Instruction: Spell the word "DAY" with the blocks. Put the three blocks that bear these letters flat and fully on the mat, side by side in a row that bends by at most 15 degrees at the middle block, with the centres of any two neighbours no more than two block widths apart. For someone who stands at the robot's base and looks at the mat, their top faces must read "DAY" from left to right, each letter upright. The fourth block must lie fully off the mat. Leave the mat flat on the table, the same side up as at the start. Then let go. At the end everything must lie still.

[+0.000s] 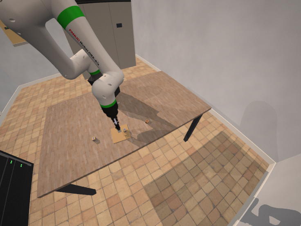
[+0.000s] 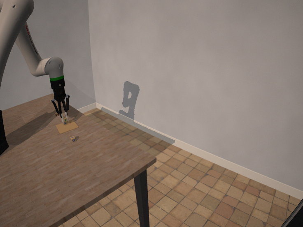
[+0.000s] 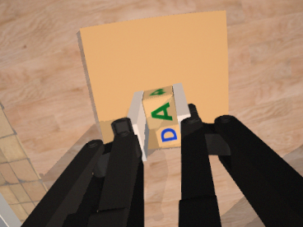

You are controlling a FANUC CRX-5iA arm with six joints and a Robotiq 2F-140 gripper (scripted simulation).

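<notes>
Right now the tan mat is 7 cm below my hand. The rest, counted from my hand: Y block 21 cm to the right, 6 cm below, 2 cm behind; O block 24 cm to the left, 6 cm below, 1 cm behind.
</notes>
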